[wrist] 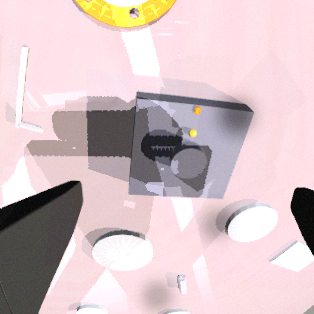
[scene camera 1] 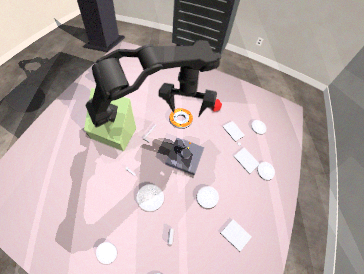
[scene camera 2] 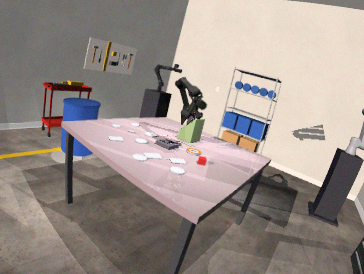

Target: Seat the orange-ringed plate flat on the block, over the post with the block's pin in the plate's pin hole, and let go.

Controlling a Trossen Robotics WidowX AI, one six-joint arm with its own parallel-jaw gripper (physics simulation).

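Places are measured from the arm's base along level axes (x right, y back, z down), in millimetres.
Pixels of known places: gripper, fingertip midpoint: [wrist: 189, 194] [scene camera 1: 186, 114] [scene camera 2: 184, 124]; arm's base, origin of the base link: [scene camera 1: 109, 111] [scene camera 2: 193, 122].
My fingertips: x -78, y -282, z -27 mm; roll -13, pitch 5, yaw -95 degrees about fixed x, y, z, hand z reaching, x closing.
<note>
Ahead of a thing's pixels: the offset from my fingertips to its top centre. "*": to the spot under its first point. Level surfaces: height alone.
The orange-ringed plate {dx -102, dy +41, dz +165 mm} [scene camera 1: 173, 119] [scene camera 2: 188, 151] [wrist: 112, 17] lies flat on the table, apart from the block; the wrist view cuts it off at the top edge, where a small hole shows in its ring. The dark grey block {dx +77, dy -40, dz +138 mm} [scene camera 1: 198, 155] [scene camera 2: 167, 144] [wrist: 231, 132] lies on the table with a round post {dz +138 mm} [wrist: 190, 163], partly in shadow. A small yellow pin {* dx +45, dy -41, dz +148 mm} [wrist: 193, 133] and an orange mark {* dx +20, dy -42, dz +152 mm} [wrist: 198, 110] show on the block beside the post. My gripper [scene camera 1: 187, 112] [wrist: 189, 194] is open and empty, above the table near the plate in scene camera 1.
A green sloped block [scene camera 1: 112, 125] [scene camera 2: 191, 131] stands near the arm's base. A red cube {dx -236, dy -94, dz +137 mm} [scene camera 1: 217, 105] [scene camera 2: 201, 160] lies near the plate. Flat white discs {dx +285, dy +26, dz +169 mm} [scene camera 1: 150, 198] [wrist: 122, 251], white squares {dx +314, dy -322, dz +171 mm} [scene camera 1: 236, 235] and thin white pieces {dx +22, dy +132, dz +171 mm} [wrist: 22, 85] lie around the block.
</note>
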